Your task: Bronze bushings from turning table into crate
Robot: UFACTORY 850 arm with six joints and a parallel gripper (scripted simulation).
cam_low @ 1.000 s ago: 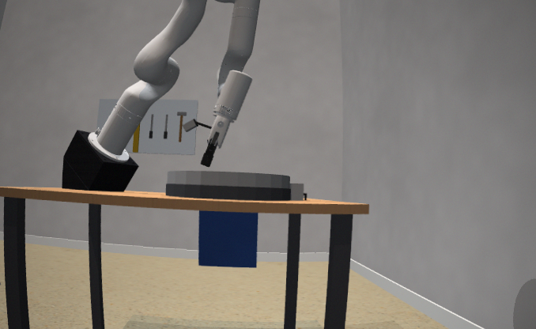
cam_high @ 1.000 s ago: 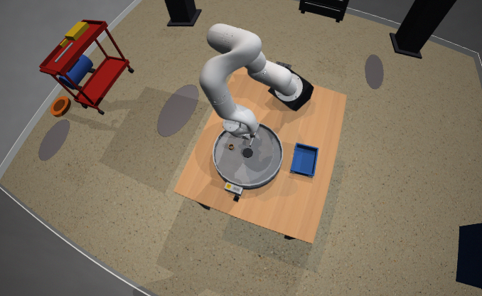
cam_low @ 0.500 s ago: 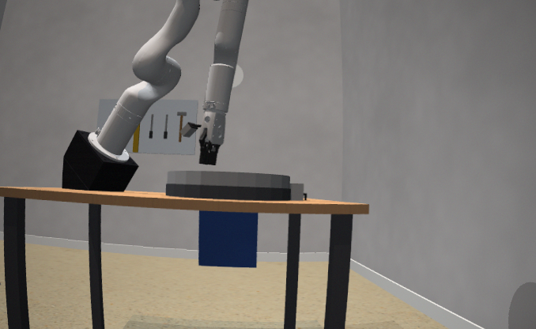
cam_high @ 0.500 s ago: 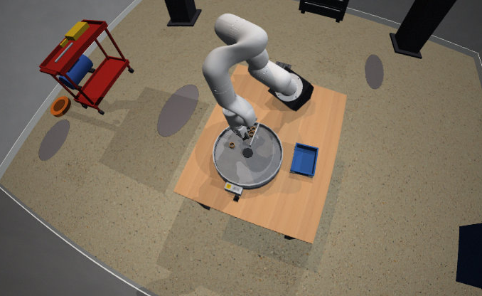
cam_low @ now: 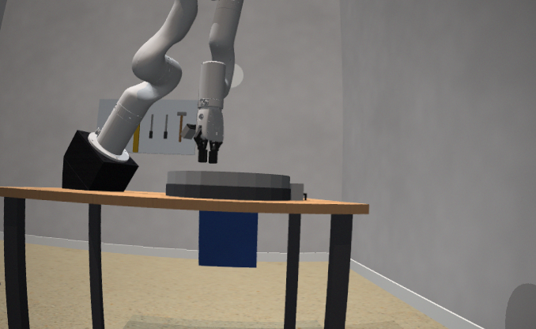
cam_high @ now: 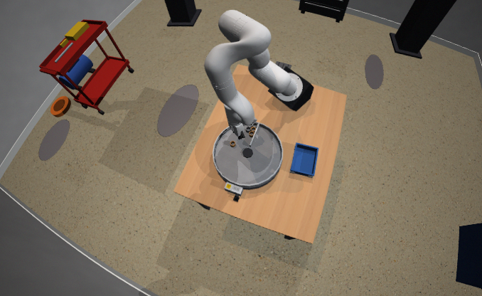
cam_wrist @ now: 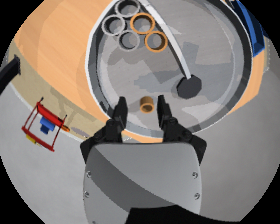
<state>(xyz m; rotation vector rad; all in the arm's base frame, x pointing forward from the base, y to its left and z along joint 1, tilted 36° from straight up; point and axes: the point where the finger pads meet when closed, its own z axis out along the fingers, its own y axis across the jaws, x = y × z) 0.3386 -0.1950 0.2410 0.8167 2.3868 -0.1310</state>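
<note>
My hand is 420 mm to the right of the blue crate, 110 mm above it and 60 mm short of it. Round my hand: grey turning table (80 mm below, 80 mm ahead, 70 mm to the left).
</note>
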